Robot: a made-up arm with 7 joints. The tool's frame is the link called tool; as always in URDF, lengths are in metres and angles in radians. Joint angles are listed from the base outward. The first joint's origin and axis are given. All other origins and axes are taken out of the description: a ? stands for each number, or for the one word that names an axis. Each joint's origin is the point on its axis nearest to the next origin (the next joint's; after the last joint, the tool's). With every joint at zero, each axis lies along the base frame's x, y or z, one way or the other. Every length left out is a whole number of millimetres.
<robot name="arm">
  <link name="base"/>
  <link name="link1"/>
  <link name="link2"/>
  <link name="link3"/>
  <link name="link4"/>
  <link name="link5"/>
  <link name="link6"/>
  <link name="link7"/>
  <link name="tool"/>
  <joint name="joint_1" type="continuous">
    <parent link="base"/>
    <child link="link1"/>
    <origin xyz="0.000 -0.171 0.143"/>
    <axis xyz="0 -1 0"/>
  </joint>
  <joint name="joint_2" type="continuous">
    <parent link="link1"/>
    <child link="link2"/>
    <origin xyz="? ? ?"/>
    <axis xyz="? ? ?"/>
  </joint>
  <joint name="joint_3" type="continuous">
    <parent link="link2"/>
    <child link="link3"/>
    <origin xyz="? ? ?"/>
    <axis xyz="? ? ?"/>
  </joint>
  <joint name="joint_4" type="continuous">
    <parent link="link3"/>
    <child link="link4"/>
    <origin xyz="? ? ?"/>
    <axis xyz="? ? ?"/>
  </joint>
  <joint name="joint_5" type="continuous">
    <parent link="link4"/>
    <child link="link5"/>
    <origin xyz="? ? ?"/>
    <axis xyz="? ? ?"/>
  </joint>
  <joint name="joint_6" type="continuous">
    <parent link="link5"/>
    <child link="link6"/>
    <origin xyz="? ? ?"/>
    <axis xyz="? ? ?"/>
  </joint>
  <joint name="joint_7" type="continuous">
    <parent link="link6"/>
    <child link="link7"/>
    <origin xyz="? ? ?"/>
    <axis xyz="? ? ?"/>
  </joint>
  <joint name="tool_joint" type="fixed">
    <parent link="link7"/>
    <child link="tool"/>
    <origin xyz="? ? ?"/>
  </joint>
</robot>
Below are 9 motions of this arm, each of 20 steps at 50 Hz.
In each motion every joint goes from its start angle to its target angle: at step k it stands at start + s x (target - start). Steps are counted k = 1, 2, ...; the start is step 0. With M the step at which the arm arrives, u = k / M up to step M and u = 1 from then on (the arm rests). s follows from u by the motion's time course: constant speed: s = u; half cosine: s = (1 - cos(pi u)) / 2; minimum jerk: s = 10 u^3 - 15 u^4 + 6 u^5.
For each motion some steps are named. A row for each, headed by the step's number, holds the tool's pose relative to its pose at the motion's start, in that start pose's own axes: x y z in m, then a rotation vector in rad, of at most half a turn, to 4 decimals.
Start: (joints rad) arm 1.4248 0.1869 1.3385 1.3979 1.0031 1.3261 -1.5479
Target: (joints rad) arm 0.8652 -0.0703 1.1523 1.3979 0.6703 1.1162 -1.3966
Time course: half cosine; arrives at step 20
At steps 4, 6, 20:
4: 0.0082 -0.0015 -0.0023 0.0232 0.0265 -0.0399
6: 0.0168 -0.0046 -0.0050 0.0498 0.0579 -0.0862
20: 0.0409 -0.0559 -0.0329 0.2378 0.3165 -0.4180

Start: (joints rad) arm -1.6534 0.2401 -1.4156 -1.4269 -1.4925 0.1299 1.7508
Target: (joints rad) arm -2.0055 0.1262 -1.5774 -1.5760 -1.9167 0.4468 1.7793
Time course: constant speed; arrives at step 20
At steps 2, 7, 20:
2: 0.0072 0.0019 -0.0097 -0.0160 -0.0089 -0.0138
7: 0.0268 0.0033 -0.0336 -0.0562 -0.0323 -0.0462
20: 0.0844 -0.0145 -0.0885 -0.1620 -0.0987 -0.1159

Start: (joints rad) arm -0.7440 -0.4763 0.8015 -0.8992 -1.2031 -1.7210 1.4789
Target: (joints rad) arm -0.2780 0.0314 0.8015 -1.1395 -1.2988 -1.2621 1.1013
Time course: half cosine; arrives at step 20
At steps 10, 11, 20:
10: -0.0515 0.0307 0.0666 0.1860 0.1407 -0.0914
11: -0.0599 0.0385 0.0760 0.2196 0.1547 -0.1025
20: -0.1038 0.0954 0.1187 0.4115 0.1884 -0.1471

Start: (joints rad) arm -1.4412 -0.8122 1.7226 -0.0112 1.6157 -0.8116 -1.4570
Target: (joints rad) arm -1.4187 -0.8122 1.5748 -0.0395 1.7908 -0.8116 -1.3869
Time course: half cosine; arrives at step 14
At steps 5, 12, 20:
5: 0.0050 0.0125 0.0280 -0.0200 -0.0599 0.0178
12: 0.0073 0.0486 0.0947 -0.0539 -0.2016 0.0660
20: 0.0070 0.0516 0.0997 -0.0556 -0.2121 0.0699

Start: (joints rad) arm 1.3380 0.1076 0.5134 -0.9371 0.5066 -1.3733 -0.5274
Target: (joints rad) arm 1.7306 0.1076 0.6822 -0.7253 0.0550 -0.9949 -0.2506
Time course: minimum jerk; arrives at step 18
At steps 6, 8, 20:
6: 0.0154 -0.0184 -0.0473 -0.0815 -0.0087 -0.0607
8: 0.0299 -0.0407 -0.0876 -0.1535 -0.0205 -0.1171
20: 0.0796 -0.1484 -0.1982 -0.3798 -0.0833 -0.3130

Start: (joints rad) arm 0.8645 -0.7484 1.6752 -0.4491 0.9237 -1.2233 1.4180
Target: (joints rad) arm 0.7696 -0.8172 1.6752 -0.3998 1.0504 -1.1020 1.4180
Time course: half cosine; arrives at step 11
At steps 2, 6, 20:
2: -0.0012 0.0041 0.0100 -0.0014 0.0222 -0.0054
6: -0.0044 0.0314 0.0721 -0.0072 0.1594 -0.0407
20: -0.0007 0.0575 0.1264 -0.0085 0.2784 -0.0744

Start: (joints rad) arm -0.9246 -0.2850 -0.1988 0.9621 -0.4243 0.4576 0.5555
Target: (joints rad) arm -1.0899 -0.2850 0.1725 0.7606 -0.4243 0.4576 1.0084
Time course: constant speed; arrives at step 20
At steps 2, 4, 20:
2: -0.0248 -0.0059 -0.0020 -0.0042 0.0349 -0.0027
4: -0.0493 -0.0129 -0.0034 -0.0105 0.0703 -0.0060
20: -0.2285 -0.1068 0.0087 -0.1452 0.3574 -0.0562

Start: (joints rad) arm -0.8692 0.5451 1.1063 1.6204 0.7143 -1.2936 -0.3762
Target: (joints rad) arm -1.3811 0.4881 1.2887 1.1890 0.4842 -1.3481 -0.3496
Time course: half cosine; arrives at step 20
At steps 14, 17, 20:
14: -0.2465 0.0678 0.0880 0.0701 -0.4688 0.3052
17: -0.3031 0.0724 0.0902 0.0810 -0.5536 0.3696
20: -0.3239 0.0732 0.0897 0.0847 -0.5837 0.3932

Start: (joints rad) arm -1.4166 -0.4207 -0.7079 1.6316 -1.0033 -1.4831 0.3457
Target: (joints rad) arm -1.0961 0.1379 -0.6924 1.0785 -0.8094 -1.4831 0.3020
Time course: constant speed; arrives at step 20
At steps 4, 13, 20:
4: -0.0411 0.0201 0.1043 0.1951 0.1653 0.0098
13: -0.0438 -0.0165 0.3171 0.6101 0.5416 -0.0258
20: 0.0220 -0.1006 0.4186 0.9047 0.8297 -0.1200

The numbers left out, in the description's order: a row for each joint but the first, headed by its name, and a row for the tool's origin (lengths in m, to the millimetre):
joint_2: xyz 0.076 0.000 -0.044, axis 0 0 1
joint_3: xyz -0.045 0.579 0.000, axis 0 1 0
joint_4: xyz 0.041 0.000 -0.066, axis -1 0 0
joint_5: xyz 0.000 -0.085 -0.066, axis 1 0 0
joint_6: xyz 0.000 0.081 -0.147, axis 1 0 0
joint_7: xyz 0.000 0.297 -0.086, axis 0 0 -1
tool: xyz 0.055 0.080 0.000

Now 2 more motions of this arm.
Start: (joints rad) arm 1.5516 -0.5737 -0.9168 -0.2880 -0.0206 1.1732 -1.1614
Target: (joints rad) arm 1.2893 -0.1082 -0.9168 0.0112 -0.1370 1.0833 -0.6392
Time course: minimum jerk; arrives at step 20
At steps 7, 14, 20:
7: 0.0111 0.0690 -0.0043 0.0657 0.0902 -0.1582
14: 0.0526 0.2341 0.0200 0.1927 0.3400 -0.5239
20: 0.0672 0.2742 0.0353 0.2167 0.4107 -0.6126

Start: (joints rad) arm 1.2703 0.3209 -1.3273 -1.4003 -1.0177 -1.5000 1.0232
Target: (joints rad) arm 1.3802 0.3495 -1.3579 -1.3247 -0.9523 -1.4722 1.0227
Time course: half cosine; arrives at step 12
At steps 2, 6, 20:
2: 0.0028 0.0021 0.0014 0.0068 -0.0012 -0.0069
6: 0.0209 0.0146 0.0112 0.0508 -0.0093 -0.0511
20: 0.0422 0.0272 0.0236 0.1024 -0.0189 -0.1012

